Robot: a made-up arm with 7 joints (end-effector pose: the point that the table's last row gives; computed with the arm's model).
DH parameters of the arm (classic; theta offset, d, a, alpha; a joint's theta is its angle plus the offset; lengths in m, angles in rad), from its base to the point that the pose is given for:
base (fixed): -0.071 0 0 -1.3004
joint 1: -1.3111 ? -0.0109 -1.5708
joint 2: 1.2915 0 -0.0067 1.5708
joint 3: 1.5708 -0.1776 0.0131 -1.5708
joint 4: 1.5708 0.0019 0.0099 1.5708
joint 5: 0 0.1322 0 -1.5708
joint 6: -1.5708 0 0.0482 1.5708
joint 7: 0 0 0 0
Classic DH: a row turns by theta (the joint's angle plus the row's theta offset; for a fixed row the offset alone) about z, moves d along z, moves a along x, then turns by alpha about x.
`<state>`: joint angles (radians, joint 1 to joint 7).
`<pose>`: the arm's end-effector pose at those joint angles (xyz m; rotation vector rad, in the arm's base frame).
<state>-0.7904 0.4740 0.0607 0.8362 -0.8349 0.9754 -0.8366</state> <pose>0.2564 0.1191 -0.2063 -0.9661 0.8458 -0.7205</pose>
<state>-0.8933 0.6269 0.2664 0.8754 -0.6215 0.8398 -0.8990</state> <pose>0.2735 0.1821 -0.1531 -0.7478 0.5608 -0.5716</pose>
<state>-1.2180 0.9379 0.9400 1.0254 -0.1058 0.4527 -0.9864</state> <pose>0.2446 0.2945 -0.0179 -0.4062 -0.2144 -0.1968</pose>
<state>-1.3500 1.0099 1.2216 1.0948 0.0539 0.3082 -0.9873</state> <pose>0.2270 0.3131 0.0068 -0.4023 -0.4915 -0.0850</pose>
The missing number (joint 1, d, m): 0.0299
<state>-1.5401 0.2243 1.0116 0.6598 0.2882 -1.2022 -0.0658</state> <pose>0.2845 0.1176 0.0498 0.0131 -1.6626 0.6005</pose>
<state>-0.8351 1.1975 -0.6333 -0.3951 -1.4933 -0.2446 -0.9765</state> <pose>0.2181 0.0624 -0.0248 -0.2054 -0.3621 -1.7522</pose>
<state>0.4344 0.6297 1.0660 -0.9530 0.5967 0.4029 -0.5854</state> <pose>0.0475 0.1730 0.0034 1.5607 0.3107 0.4520</pose>
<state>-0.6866 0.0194 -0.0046 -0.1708 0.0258 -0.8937 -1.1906</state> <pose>0.2084 0.0033 -0.0466 0.8172 -1.3561 -1.1279</pose>
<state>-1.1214 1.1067 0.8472 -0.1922 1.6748 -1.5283 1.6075</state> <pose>0.1443 0.1775 0.1158 -1.5343 2.6829 -0.2539</pose>
